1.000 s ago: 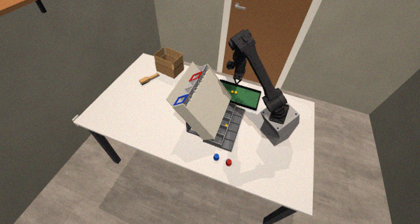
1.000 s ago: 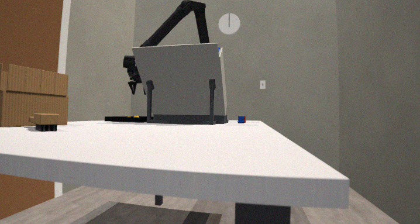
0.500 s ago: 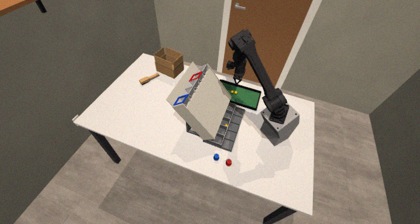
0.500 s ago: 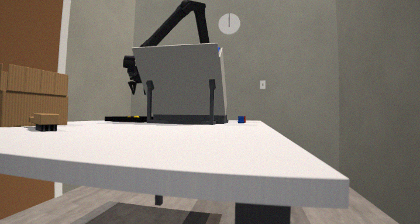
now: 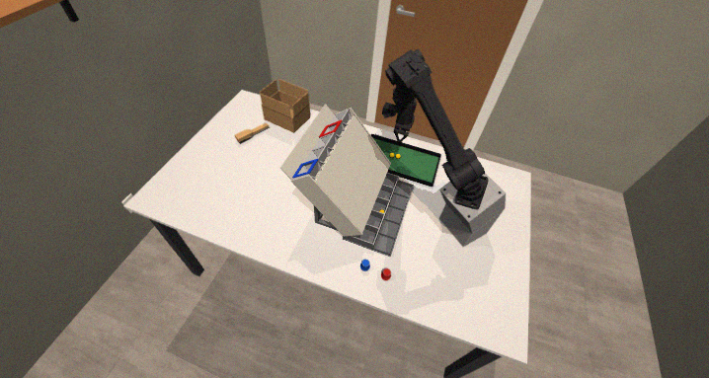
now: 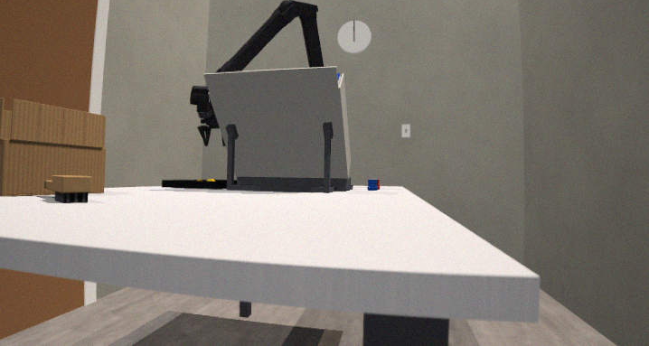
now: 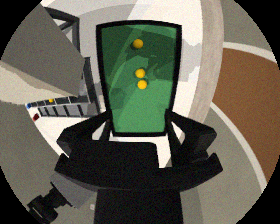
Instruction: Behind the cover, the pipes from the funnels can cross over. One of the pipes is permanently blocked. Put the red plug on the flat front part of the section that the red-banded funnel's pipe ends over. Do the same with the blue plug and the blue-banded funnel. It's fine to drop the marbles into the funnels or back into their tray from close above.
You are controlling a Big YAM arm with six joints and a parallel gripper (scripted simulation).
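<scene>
My hand is 20 mm past the green marble tray, 10 mm to the left of it and 160 mm above it. From my hand the other things lie so: grey cover: 30 mm ahead, 340 mm to the left, 40 mm above.
</scene>
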